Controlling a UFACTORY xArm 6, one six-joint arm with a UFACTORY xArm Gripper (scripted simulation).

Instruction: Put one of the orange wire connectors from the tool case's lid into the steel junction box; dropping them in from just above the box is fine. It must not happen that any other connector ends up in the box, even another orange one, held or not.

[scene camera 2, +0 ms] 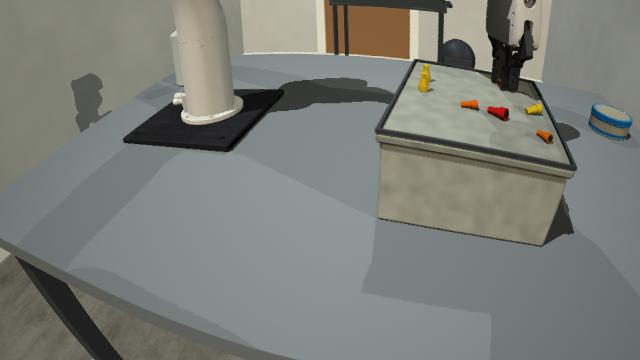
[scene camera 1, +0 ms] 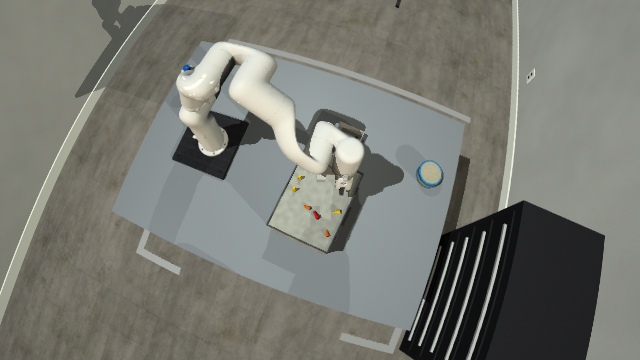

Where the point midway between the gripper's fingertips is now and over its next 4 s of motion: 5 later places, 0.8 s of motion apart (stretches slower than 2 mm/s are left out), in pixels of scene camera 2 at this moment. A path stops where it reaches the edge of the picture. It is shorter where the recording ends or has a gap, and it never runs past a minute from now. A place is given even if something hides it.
The gripper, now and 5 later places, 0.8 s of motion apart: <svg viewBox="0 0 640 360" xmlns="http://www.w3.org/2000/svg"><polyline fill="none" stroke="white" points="503,86 508,47 505,41 484,24 483,26 476,93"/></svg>
